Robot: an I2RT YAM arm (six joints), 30 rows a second.
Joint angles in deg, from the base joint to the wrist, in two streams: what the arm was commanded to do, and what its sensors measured. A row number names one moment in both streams.
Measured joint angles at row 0: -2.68 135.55 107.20 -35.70 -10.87 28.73
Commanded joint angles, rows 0 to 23: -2.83 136.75 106.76 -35.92 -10.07 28.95; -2.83 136.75 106.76 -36.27 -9.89 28.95; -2.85 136.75 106.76 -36.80 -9.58 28.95; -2.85 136.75 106.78 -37.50 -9.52 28.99; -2.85 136.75 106.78 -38.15 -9.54 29.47; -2.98 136.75 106.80 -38.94 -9.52 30.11; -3.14 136.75 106.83 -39.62 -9.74 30.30; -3.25 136.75 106.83 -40.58 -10.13 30.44; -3.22 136.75 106.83 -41.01 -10.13 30.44; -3.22 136.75 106.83 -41.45 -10.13 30.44; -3.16 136.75 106.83 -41.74 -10.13 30.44; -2.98 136.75 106.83 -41.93 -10.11 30.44; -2.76 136.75 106.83 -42.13 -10.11 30.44; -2.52 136.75 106.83 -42.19 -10.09 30.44; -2.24 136.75 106.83 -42.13 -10.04 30.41; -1.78 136.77 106.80 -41.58 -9.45 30.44; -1.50 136.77 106.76 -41.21 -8.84 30.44; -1.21 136.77 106.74 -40.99 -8.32 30.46; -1.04 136.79 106.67 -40.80 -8.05 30.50; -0.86 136.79 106.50 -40.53 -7.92 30.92; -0.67 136.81 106.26 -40.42 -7.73 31.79; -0.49 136.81 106.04 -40.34 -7.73 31.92; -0.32 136.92 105.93 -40.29 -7.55 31.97; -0.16 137.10 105.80 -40.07 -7.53 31.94
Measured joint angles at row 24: -1.30 135.59 107.15 -40.40 -8.49 30.83
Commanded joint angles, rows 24 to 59: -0.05 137.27 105.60 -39.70 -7.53 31.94; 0.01 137.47 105.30 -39.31 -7.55 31.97; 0.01 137.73 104.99 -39.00 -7.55 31.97; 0.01 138.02 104.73 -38.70 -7.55 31.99; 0.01 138.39 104.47 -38.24 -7.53 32.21; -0.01 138.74 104.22 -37.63 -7.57 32.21; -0.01 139.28 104.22 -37.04 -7.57 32.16; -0.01 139.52 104.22 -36.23 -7.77 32.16; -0.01 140.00 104.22 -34.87 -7.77 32.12; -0.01 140.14 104.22 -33.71 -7.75 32.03; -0.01 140.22 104.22 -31.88 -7.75 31.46; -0.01 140.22 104.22 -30.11 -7.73 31.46; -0.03 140.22 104.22 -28.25 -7.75 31.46; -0.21 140.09 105.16 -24.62 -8.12 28.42; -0.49 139.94 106.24 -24.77 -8.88 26.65; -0.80 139.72 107.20 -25.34 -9.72 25.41; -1.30 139.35 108.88 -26.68 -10.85 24.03; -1.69 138.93 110.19 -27.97 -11.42 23.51; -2.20 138.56 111.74 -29.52 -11.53 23.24; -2.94 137.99 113.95 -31.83 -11.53 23.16; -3.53 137.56 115.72 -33.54 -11.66 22.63; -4.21 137.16 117.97 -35.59 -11.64 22.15; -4.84 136.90 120.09 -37.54 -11.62 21.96; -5.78 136.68 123.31 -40.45 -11.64 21.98; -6.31 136.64 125.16 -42.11 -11.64 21.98; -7.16 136.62 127.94 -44.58 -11.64 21.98; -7.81 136.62 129.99 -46.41 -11.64 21.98; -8.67 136.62 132.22 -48.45 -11.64 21.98; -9.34 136.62 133.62 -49.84 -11.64 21.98; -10.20 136.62 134.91 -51.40 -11.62 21.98; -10.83 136.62 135.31 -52.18 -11.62 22.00; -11.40 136.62 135.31 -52.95 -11.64 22.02; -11.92 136.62 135.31 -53.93 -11.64 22.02; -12.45 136.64 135.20 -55.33 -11.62 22.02; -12.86 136.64 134.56 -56.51 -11.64 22.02; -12.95 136.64 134.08 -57.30 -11.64 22.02
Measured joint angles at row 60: -12.86 137.73 134.56 -55.86 -11.57 22.41
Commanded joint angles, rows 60 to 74: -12.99 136.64 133.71 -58.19 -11.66 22.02; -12.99 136.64 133.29 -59.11 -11.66 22.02; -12.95 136.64 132.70 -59.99 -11.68 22.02; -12.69 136.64 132.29 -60.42 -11.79 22.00; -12.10 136.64 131.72 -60.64 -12.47 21.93; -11.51 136.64 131.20 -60.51 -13.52 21.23; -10.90 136.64 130.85 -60.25 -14.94 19.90; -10.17 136.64 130.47 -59.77 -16.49 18.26; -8.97 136.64 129.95 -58.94 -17.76 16.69; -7.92 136.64 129.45 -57.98 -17.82 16.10; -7.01 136.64 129.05 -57.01 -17.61 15.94; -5.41 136.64 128.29 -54.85 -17.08 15.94; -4.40 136.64 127.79 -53.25 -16.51 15.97; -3.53 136.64 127.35 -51.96 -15.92 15.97; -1.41 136.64 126.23 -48.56 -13.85 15.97
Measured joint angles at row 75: -5.65 137.75 128.31 -52.69 -15.40 17.67
